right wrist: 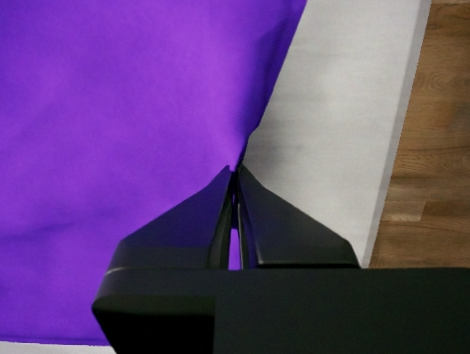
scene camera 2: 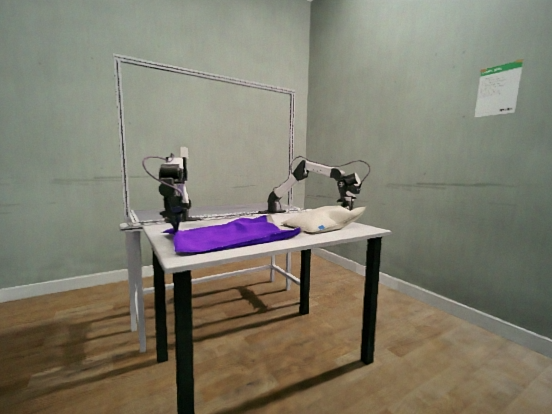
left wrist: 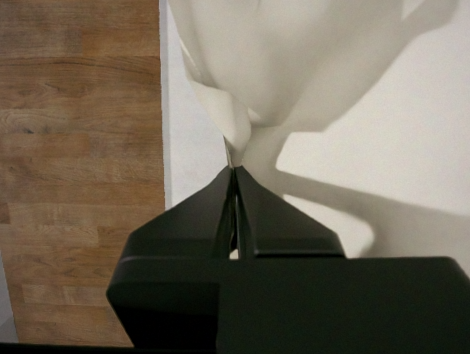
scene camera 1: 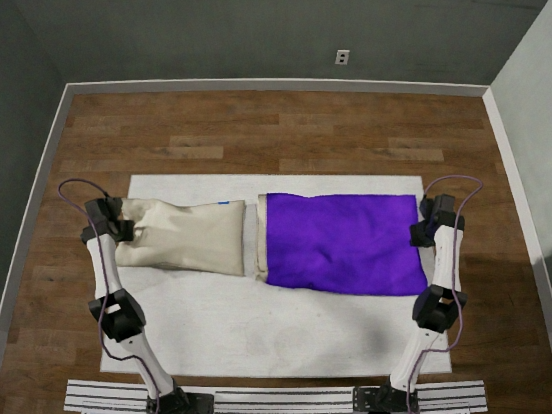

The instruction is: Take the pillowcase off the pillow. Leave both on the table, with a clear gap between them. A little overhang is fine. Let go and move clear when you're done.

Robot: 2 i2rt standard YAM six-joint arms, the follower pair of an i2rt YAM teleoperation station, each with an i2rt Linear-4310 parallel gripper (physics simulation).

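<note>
The cream pillow (scene camera 1: 195, 237) (scene camera 2: 325, 219) (left wrist: 280, 55) lies at the left of the table in scene camera 1, fully outside the purple pillowcase (scene camera 1: 345, 245) (scene camera 2: 235, 235) (right wrist: 125, 125). The pillowcase lies flat to its right, its cream-hemmed mouth facing the pillow across a narrow strip of table. My left gripper (scene camera 1: 131, 234) (left wrist: 233, 175) is shut on the pillow's outer end, which is pinched into a fold. My right gripper (scene camera 1: 417, 237) (right wrist: 234, 177) is shut on the pillowcase's closed end. In scene camera 2 the pillow's near corner seems close behind the pillowcase's edge.
The white table (scene camera 1: 280, 340) (scene camera 2: 210, 260) has its left edge near my left gripper and its right edge near my right gripper. The arms' mounting rail (scene camera 1: 282, 400) runs along the front. A white frame (scene camera 2: 200, 75) rises behind the arms in scene camera 2.
</note>
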